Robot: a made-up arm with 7 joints.
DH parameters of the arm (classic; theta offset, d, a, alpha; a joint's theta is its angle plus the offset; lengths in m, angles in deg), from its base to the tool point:
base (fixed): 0 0 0 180
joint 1: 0 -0.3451 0 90
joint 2: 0 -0.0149 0 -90
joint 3: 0 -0.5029 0 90
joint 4: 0 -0.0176 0 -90
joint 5: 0 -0.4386 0 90
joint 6: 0 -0.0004 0 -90
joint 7: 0 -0.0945 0 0
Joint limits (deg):
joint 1: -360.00..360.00
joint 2: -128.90..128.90
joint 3: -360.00..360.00
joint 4: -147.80..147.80
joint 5: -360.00..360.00
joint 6: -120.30..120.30
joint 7: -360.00..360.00
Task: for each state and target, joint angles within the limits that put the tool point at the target. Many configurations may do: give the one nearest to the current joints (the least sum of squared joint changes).
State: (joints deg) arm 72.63 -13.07 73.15 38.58 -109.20 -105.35 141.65
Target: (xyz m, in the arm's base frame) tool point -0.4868 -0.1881 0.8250
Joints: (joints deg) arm 38.92 -26.03 79.68 78.70 -116.15 -97.60 141.65
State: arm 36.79 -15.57 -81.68 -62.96 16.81 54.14 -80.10
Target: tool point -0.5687 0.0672 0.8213
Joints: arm 63.83 -17.64 -67.22 -94.07 15.46 61.29 -80.10
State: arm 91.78 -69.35 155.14 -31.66 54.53 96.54 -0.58
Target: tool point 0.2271 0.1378 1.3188
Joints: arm 127.62 -18.22 153.23 -16.55 54.42 40.43 -0.58
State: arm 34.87 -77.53 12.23 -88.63 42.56 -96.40 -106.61
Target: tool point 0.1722 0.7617 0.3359
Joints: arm 82.06 -65.68 35.89 -61.50 49.85 -85.59 -106.61
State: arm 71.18 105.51 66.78 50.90 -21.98 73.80 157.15
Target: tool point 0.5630 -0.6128 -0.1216
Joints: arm 32.19 110.98 58.51 22.08 -26.20 65.38 157.15
